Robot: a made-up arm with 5 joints. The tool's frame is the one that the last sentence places. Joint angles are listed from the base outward.
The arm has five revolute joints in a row. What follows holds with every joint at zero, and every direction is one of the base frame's. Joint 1 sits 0.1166 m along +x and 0.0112 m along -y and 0.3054 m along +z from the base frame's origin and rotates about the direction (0.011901, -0.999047, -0.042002), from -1.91 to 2.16 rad. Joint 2 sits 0.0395 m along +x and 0.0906 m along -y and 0.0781 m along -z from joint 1 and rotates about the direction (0.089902, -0.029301, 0.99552), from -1.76 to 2.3 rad. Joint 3 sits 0.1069 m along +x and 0.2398 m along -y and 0.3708 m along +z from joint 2 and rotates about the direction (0.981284, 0.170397, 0.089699), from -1.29 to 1.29 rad. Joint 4 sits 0.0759 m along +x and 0.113 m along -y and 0.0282 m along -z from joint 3 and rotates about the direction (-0.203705, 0.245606, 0.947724), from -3.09 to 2.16 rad. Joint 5 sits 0.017 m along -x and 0.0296 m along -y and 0.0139 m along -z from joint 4 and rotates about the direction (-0.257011, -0.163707, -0.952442), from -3 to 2.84 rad. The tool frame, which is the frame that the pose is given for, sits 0.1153 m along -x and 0.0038 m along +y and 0.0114 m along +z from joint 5; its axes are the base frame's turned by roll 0, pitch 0 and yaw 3.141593 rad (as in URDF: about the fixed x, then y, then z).
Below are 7 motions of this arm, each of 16 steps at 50 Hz.
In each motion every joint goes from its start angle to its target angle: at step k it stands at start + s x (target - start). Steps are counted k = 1, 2, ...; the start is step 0. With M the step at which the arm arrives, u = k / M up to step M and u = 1 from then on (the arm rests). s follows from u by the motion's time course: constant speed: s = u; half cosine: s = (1 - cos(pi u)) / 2; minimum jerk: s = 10 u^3 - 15 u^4 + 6 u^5.
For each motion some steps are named. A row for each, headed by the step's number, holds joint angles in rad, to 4 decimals.
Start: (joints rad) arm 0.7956 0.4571 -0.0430 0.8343 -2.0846
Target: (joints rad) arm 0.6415 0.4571 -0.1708 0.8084 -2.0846
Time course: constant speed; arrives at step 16
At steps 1, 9, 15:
1: 0.7860 0.4571 -0.0510 0.8327 -2.0846
9: 0.7089 0.4571 -0.1149 0.8197 -2.0846
15: 0.6511 0.4571 -0.1628 0.8100 -2.0846

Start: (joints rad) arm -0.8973 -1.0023 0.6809 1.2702 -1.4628
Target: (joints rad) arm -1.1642 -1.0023 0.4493 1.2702 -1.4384
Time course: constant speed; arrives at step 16
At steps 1, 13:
1: -0.9140 -1.0023 0.6664 1.2702 -1.4613
13: -1.1142 -1.0023 0.4927 1.2702 -1.4430

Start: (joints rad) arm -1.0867 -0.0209 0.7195 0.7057 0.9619
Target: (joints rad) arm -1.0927 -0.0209 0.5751 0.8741 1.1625
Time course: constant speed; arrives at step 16
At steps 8, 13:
8: -1.0897 -0.0209 0.6473 0.7899 1.0622
13: -1.0916 -0.0209 0.6022 0.8425 1.1249

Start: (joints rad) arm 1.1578 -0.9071 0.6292 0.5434 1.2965
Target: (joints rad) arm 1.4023 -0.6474 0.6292 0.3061 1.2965
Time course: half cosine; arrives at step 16
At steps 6, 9, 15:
6: 1.2333 -0.8269 0.6292 0.4702 1.2965
9: 1.3039 -0.7519 0.6292 0.4016 1.2965
15: 1.4000 -0.6499 0.6292 0.3084 1.2965

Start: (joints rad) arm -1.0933 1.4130 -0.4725 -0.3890 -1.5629
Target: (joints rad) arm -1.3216 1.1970 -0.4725 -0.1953 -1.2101
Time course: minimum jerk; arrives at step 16
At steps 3, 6, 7, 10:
3: -1.1044 1.4025 -0.4725 -0.3796 -1.5457
6: -1.1561 1.3536 -0.4725 -0.3357 -1.4658
7: -1.1810 1.3301 -0.4725 -0.3146 -1.4274
10: -1.2588 1.2564 -0.4725 -0.2486 -1.3072

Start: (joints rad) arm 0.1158 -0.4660 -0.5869 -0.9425 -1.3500
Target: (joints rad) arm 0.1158 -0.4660 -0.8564 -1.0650 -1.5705
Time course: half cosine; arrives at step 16
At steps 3, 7, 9, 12, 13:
3: 0.1158 -0.4660 -0.6096 -0.9528 -1.3686
7: 0.1158 -0.4660 -0.6954 -0.9918 -1.4387
9: 0.1158 -0.4660 -0.7479 -1.0157 -1.4818
12: 0.1158 -0.4660 -0.8169 -1.0471 -1.5382
13: 0.1158 -0.4660 -0.8337 -1.0547 -1.5519

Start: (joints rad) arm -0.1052 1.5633 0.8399 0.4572 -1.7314
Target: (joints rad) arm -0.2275 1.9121 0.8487 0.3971 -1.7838
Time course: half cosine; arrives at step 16
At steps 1, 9, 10, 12, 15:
1: -0.1064 1.5667 0.8400 0.4566 -1.7319
9: -0.1783 1.7717 0.8452 0.4213 -1.7627
10: -0.1898 1.8044 0.8460 0.4157 -1.7676
12: -0.2096 1.8610 0.8474 0.4059 -1.7761
15: -0.2263 1.9087 0.8486 0.3977 -1.7833

